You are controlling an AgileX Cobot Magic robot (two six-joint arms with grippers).
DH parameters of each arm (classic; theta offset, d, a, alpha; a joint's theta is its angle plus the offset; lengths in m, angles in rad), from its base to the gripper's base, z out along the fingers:
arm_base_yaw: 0 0.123 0 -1.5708
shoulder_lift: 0.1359 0 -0.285 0
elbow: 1.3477 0 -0.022 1.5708
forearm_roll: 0 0.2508 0 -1.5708
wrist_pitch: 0 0 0.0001 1.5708
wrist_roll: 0 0.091 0 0
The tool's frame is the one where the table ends.
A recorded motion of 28 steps. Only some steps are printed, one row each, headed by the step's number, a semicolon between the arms.
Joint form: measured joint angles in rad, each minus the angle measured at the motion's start. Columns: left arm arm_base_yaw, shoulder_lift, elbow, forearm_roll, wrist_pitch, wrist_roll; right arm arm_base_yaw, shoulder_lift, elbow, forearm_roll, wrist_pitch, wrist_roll.
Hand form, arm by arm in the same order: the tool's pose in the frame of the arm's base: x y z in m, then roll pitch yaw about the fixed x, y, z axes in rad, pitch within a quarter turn. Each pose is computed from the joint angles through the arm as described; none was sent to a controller.
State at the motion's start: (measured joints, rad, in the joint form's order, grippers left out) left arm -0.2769 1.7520 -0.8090 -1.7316 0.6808 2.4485; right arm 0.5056 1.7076 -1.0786 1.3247 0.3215 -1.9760
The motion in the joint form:
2: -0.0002 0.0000 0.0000 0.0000 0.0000 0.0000; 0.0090 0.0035 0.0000 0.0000 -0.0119 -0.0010
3: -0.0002 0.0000 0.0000 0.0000 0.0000 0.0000; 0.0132 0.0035 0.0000 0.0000 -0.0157 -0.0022
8: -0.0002 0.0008 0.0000 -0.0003 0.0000 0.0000; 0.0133 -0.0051 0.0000 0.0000 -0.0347 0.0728
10: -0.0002 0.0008 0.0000 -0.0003 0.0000 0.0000; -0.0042 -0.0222 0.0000 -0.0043 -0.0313 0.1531
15: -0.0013 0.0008 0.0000 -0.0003 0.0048 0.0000; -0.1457 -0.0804 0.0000 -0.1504 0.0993 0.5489
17: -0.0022 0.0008 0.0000 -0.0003 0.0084 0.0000; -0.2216 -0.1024 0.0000 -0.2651 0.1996 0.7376
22: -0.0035 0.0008 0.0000 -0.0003 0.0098 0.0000; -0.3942 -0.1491 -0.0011 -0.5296 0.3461 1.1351
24: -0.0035 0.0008 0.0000 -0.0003 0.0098 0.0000; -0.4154 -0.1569 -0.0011 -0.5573 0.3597 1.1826
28: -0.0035 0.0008 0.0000 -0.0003 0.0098 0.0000; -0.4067 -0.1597 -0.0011 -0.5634 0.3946 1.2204
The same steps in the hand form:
2: 0.2953 -0.1429 0.1715 2.8752 1.0007 1.7361; 0.3124 0.2076 0.2352 -2.5623 0.8417 -1.5430
3: 0.2953 -0.1429 0.1715 2.8752 1.0007 1.7361; 0.3118 0.2087 0.2352 -2.5586 0.8398 -1.5385
8: 0.2954 -0.1429 0.1713 2.8767 1.0005 1.7376; 0.3123 0.2072 0.2385 -2.6075 0.8781 -1.6328
10: 0.2954 -0.1429 0.1713 2.8767 1.0005 1.7376; 0.3138 0.2009 0.2448 -2.6733 0.9246 -1.7406
15: 0.2950 -0.1435 0.1715 2.8783 1.0041 1.7347; 0.3218 0.1578 0.2609 -3.1158 0.9911 -2.2838
17: 0.2947 -0.1440 0.1717 2.8795 1.0068 1.7324; 0.3216 0.1351 0.2634 2.9821 0.9311 -2.4880
22: 0.2945 -0.1444 0.1718 2.8799 1.0078 1.7306; 0.3198 0.0763 0.2667 2.8149 0.7384 -2.8287
24: 0.2945 -0.1444 0.1718 2.8799 1.0078 1.7306; 0.3188 0.0688 0.2678 2.8034 0.7169 -2.8718
28: 0.2945 -0.1444 0.1718 2.8799 1.0078 1.7306; 0.3151 0.0727 0.2676 2.7644 0.6821 -2.8906

